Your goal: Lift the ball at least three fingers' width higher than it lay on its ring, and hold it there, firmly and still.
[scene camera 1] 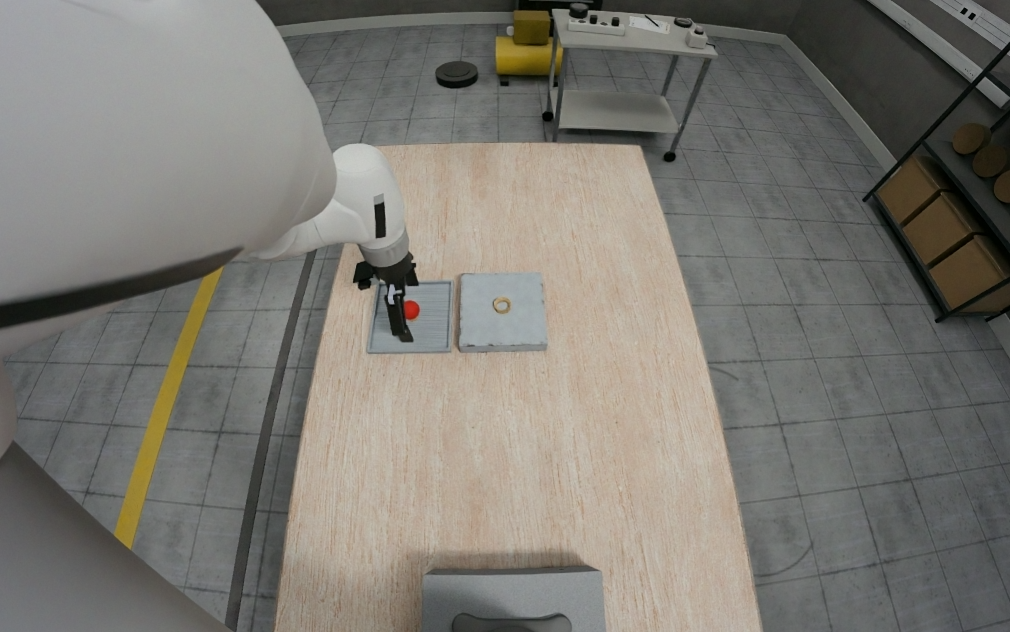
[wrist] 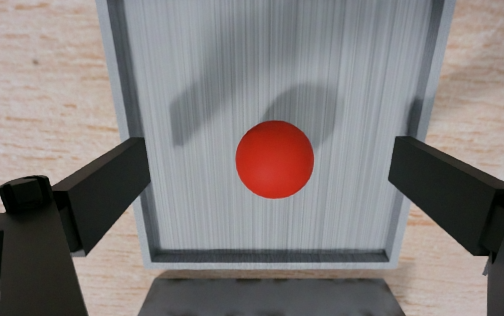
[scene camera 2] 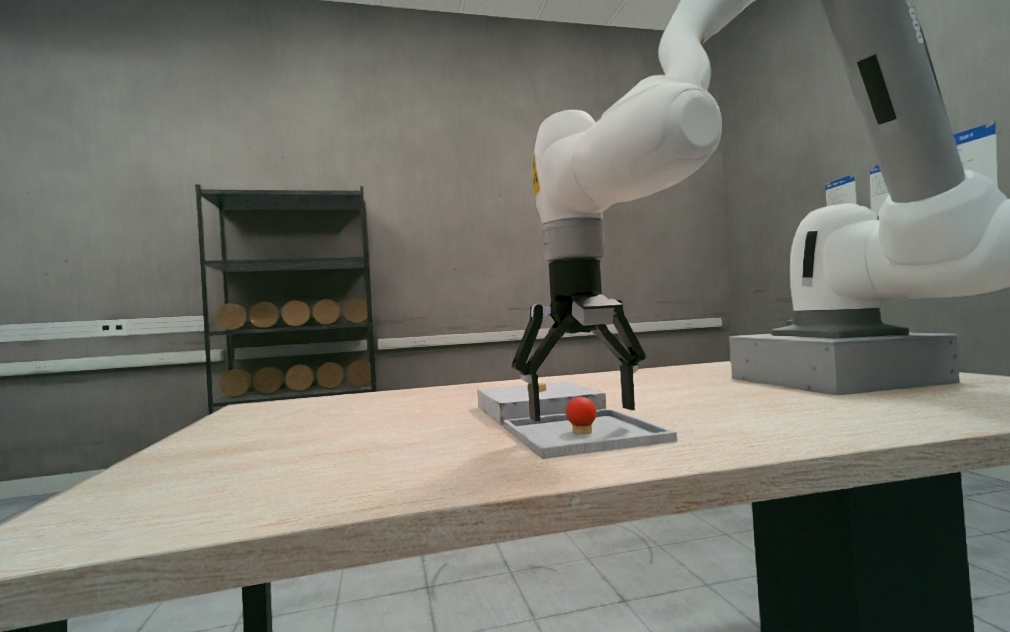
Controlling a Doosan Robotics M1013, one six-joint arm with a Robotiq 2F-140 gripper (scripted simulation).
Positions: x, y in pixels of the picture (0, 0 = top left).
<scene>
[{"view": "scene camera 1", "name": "my gripper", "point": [410, 311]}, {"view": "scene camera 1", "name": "shallow grey tray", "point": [429, 329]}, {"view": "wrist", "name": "my gripper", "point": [269, 159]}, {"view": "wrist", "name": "red ball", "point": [274, 159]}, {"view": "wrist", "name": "shallow grey tray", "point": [192, 85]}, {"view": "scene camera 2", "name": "my gripper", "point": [582, 414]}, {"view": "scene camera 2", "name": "red ball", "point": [580, 411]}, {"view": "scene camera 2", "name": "shallow grey tray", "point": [552, 430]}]
</scene>
